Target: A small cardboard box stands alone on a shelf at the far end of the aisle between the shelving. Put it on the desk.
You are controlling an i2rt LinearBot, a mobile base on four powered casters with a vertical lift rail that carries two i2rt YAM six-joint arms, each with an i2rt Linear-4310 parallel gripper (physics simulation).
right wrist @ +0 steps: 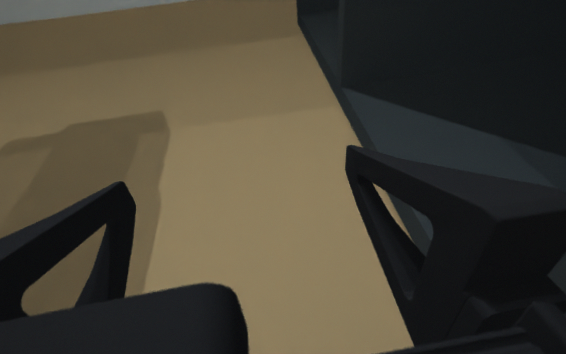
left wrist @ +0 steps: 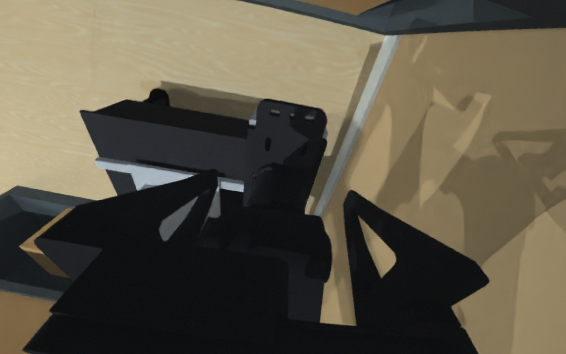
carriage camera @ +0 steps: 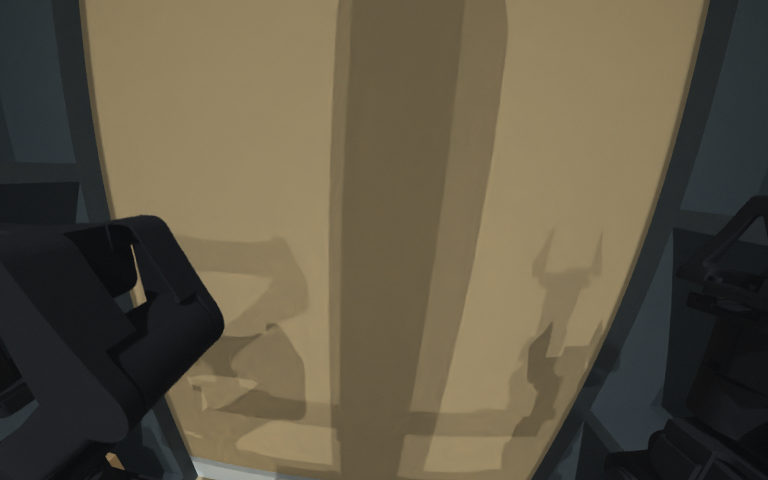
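Pixels of known places: left gripper, fingertip midpoint: [left wrist: 282, 187]; right gripper, fingertip midpoint: [right wrist: 241, 174]; left arm's base, link origin: [left wrist: 278, 181].
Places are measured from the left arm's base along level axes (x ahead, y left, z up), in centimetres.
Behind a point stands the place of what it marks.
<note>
A brown cardboard box [left wrist: 47, 260] {x -110.1, y -94.5, z -22.3 cm} shows in part on a dark shelf at the left of the left wrist view, partly behind a finger; whether it is the small box of the task I cannot tell. The desk does not show. My left gripper [left wrist: 282, 187] {x -0.1, y 6.6, z 9.1 cm} is open, with nothing between its fingers; the robot's own dark body and arm parts lie beyond them. In the carriage view the left arm is bent at the lower left. My right gripper [right wrist: 241, 174] {x 3.0, y -67.4, z 43.8 cm} is open and empty in front of the tan wall, beside the dark shelving on its right.
A tan wall [carriage camera: 226, 141] {x 28.6, y -5.6, z 46.6 cm} [left wrist: 540, 240] {x 28.8, y 3.2, z 6.9 cm} [right wrist: 280, 210] {x 27.8, y -69.2, z 61.7 cm} with arm shadows fills the middle. Dark shelving [carriage camera: 665, 212] {x 24.4, y -84.3, z 41.2 cm} [right wrist: 450, 130] {x 22.3, y -95.8, z 67.1 cm} stands on both sides in the carriage view. A white skirting strip [carriage camera: 226, 468] {x 27.6, y 10.1, z -48.3 cm} [left wrist: 357, 120] {x 27.3, y -4.7, z -51.4 cm} runs along the wall's foot, beside the wooden floor [left wrist: 165, 45] {x -45.6, y 7.2, z -57.0 cm}.
</note>
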